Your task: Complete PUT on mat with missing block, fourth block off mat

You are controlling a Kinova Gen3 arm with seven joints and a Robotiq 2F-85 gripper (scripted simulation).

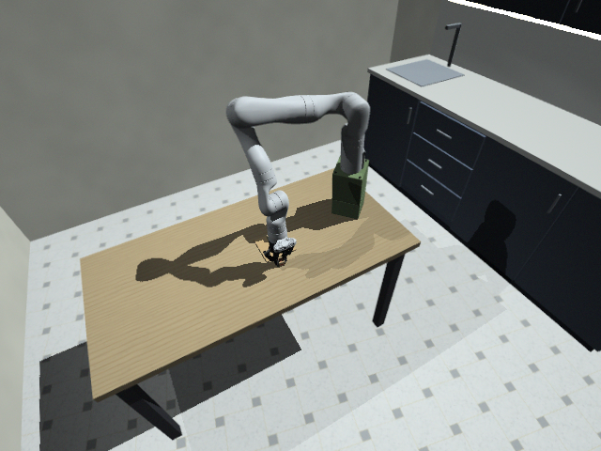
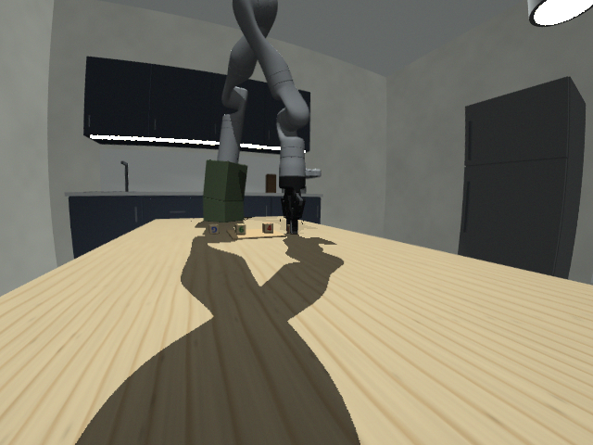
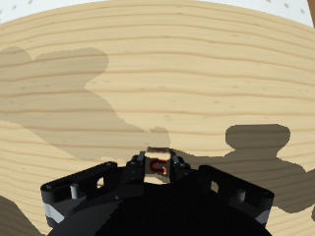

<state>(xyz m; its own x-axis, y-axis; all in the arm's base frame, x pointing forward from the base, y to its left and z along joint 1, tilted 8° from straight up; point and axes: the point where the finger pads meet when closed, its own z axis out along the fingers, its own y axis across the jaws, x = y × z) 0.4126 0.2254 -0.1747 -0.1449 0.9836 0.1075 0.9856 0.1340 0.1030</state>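
Now: hand 110 mm to the left of the mat and 20 mm above it.
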